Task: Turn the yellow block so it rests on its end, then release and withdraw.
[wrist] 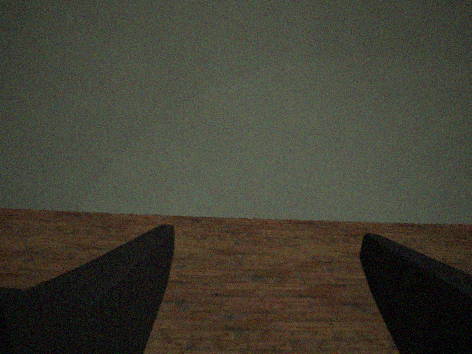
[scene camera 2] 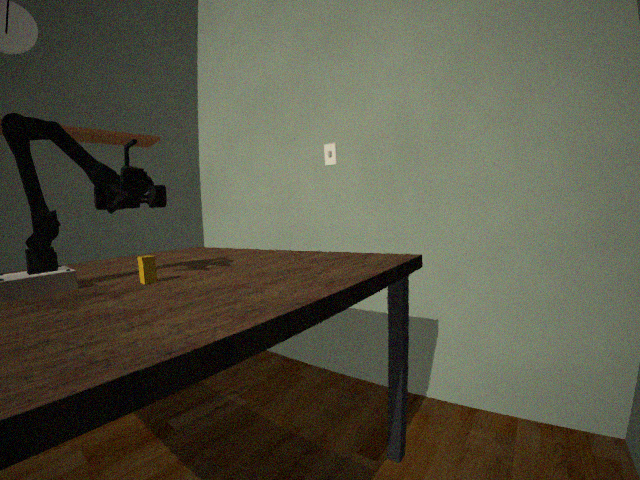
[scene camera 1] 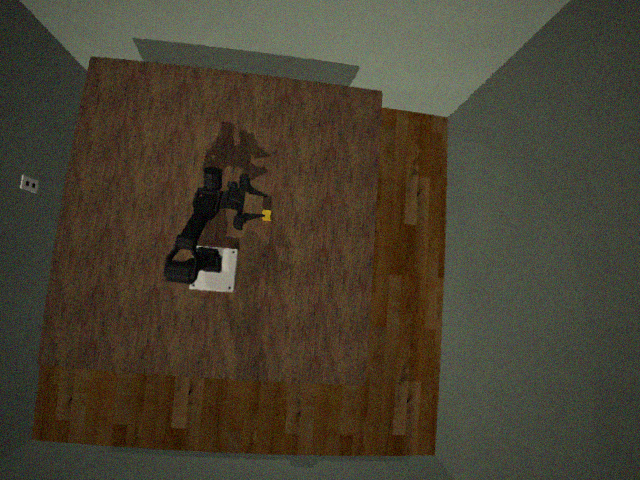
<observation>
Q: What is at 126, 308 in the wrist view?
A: My gripper.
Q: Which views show my gripper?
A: The wrist view, scene camera 2 and scene camera 1: all of them.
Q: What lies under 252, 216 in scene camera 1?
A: My gripper.
</observation>
